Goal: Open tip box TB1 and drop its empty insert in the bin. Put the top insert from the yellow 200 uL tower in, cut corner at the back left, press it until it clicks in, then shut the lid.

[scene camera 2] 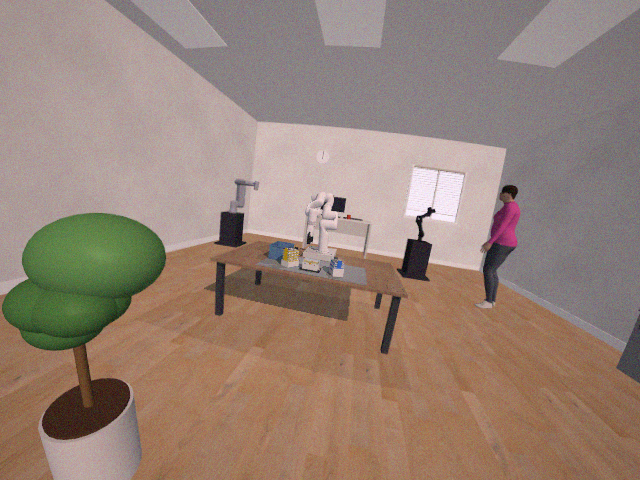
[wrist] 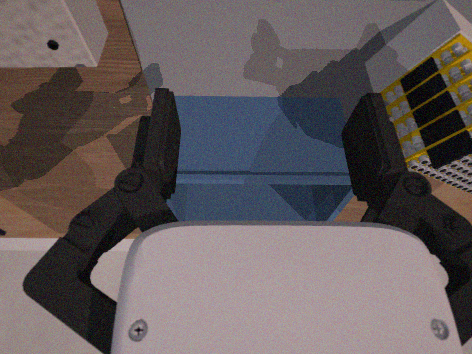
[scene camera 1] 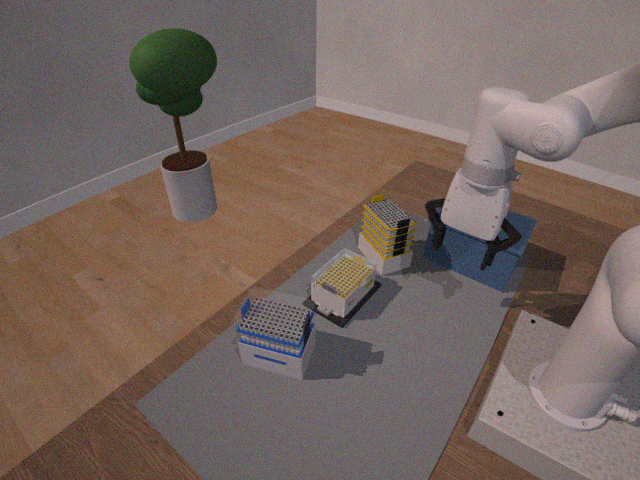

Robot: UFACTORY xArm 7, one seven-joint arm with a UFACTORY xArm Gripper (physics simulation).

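Observation:
Tip box TB1 (scene camera 1: 341,302) (scene camera 2: 310,265) is white, on a dark base on the mat. A yellow insert (scene camera 1: 345,276) shows in its top, with clear lid edges around it; whether the lid is shut is hard to tell. The yellow 200 uL tower (scene camera 1: 386,235) (scene camera 2: 290,257) (wrist: 445,110) stands beyond it, several inserts stacked, the top one (scene camera 1: 387,210) with a yellow tab. My gripper (scene camera 1: 461,256) (scene camera 2: 309,238) (wrist: 265,110) is open and empty, above the blue bin (scene camera 1: 519,227) (scene camera 2: 278,250) (wrist: 225,130), right of the tower in scene camera 1. The bin's contents cannot be made out.
A blue-edged tip stack (scene camera 1: 276,330) (scene camera 2: 337,267) stands on the near side of TB1 in scene camera 1. All three racks stand on the grey mat (scene camera 1: 382,413). The white arm base plate (scene camera 1: 509,382) (wrist: 30,35) lies beside the mat. A potted plant (scene camera 1: 188,191) stands on the floor.

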